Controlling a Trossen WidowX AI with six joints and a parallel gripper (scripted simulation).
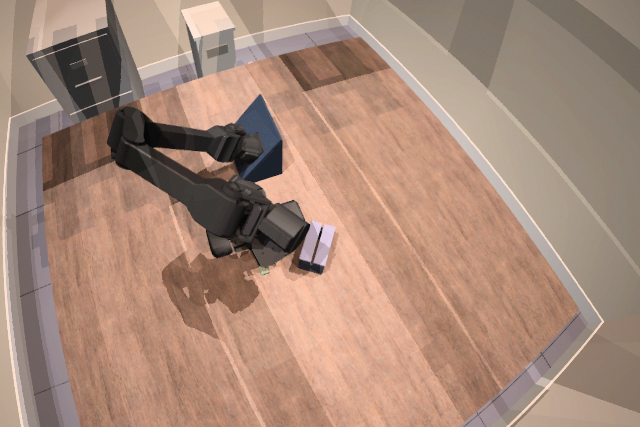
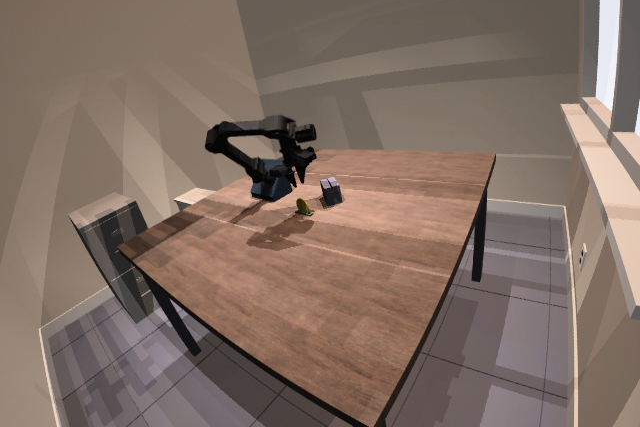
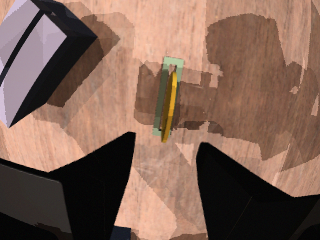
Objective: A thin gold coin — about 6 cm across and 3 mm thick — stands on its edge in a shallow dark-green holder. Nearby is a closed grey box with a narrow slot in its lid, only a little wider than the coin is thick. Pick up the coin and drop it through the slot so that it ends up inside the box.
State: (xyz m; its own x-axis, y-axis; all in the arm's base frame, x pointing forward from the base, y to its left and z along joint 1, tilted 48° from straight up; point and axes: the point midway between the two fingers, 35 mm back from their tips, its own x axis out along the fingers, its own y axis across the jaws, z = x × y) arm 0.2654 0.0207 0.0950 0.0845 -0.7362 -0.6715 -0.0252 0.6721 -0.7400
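Right now the gold coin is 80 mm below my gripper tip and 10 mm behind it.
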